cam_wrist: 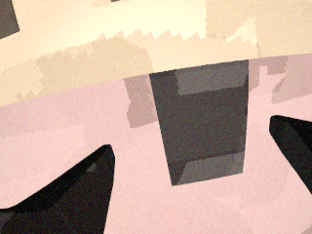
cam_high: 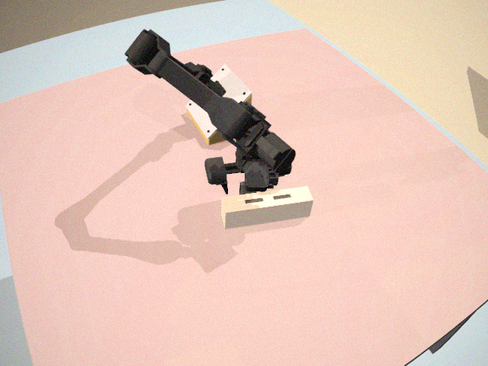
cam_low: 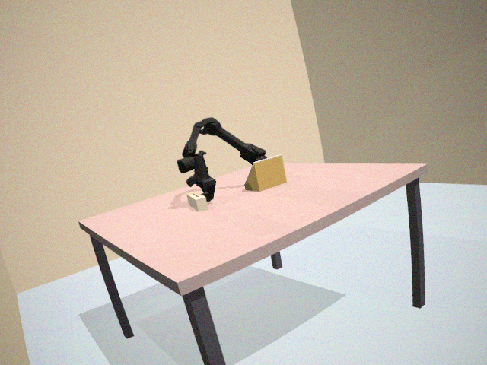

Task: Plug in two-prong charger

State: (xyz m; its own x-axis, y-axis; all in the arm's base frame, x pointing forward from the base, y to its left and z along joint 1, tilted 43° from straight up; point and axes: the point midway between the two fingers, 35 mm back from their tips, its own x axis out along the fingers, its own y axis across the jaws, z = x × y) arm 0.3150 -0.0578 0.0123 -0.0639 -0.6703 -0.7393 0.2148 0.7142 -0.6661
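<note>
Right now my gripper tip is 4 cm short of the black two-prong charger, 1 cm to the left of it and 1 cm below it.
</note>
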